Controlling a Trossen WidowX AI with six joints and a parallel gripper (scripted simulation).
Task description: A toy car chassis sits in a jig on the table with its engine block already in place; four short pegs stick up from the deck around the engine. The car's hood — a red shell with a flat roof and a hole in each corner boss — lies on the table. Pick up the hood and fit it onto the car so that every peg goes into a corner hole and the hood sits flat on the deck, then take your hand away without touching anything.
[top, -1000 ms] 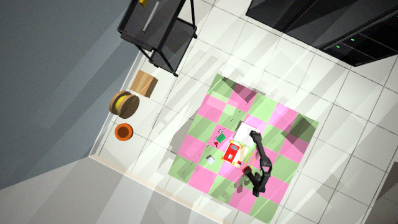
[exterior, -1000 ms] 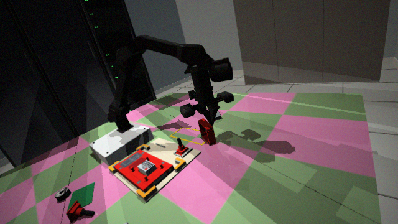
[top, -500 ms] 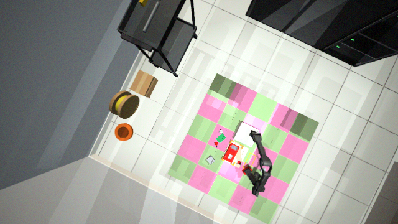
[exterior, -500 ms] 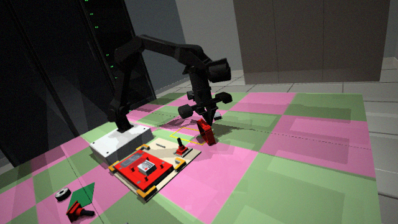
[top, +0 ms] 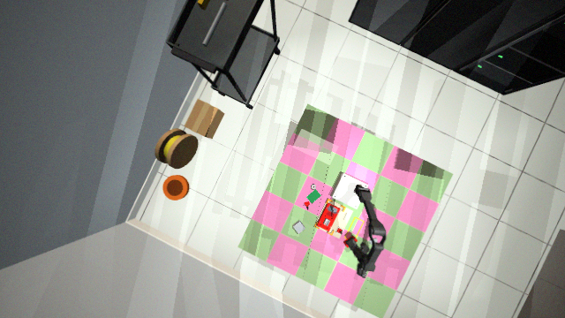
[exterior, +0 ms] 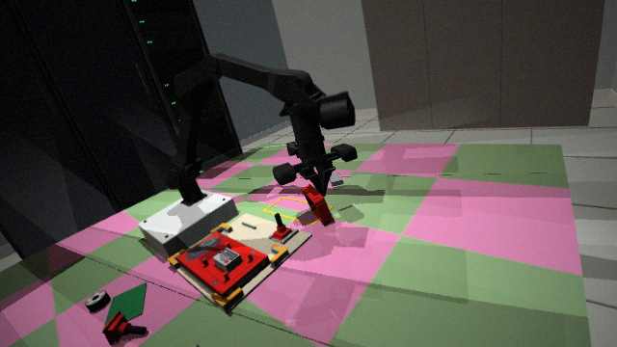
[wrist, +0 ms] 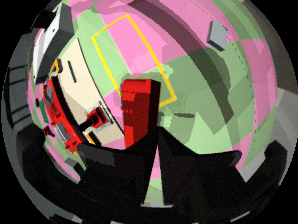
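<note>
Now: the red hood 10 mm behind my gripper tip, 10 mm to the right of it and 20 mm below it. Also, from my gripper tip: grey engine block 60 mm behind, 240 mm to the right, 30 mm below; then green patch 190 mm behind, 420 mm to the right, 50 mm below; then jig 100 mm behind, 210 mm to the right, 40 mm below.
</note>
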